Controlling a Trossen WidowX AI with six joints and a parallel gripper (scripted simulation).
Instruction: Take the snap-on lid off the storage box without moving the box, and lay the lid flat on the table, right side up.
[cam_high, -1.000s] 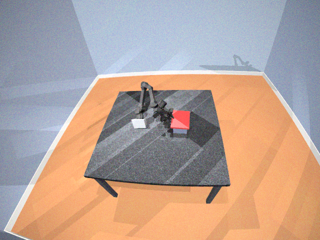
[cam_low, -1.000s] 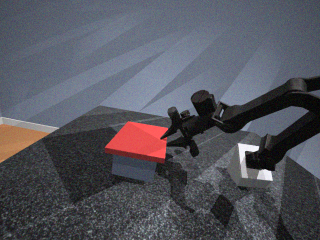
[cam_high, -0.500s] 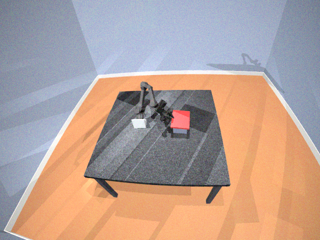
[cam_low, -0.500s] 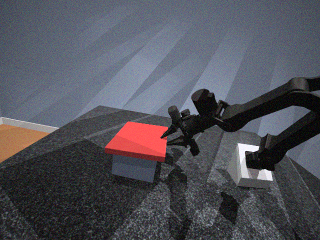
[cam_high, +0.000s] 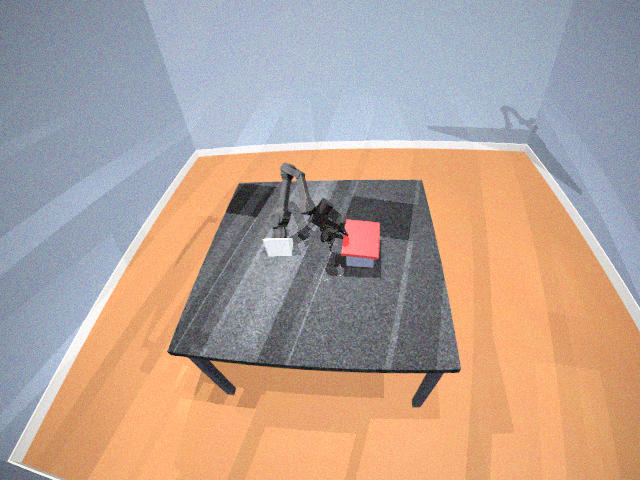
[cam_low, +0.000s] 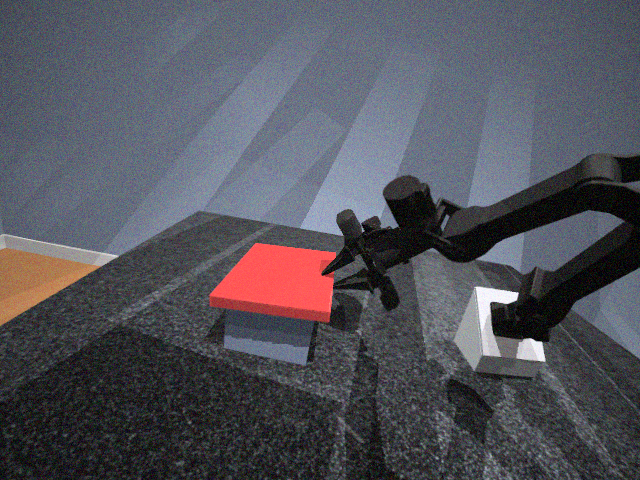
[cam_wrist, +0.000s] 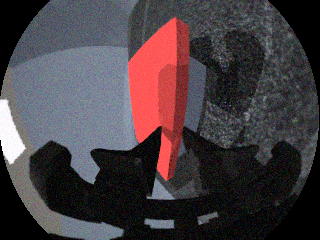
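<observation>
Right now my gripper tip is 8 cm short of the red lid and 1 cm to the left of it. Round my gripper tip: grey-blue storage box: 8 cm ahead, 1 cm to the right, 6 cm below.
</observation>
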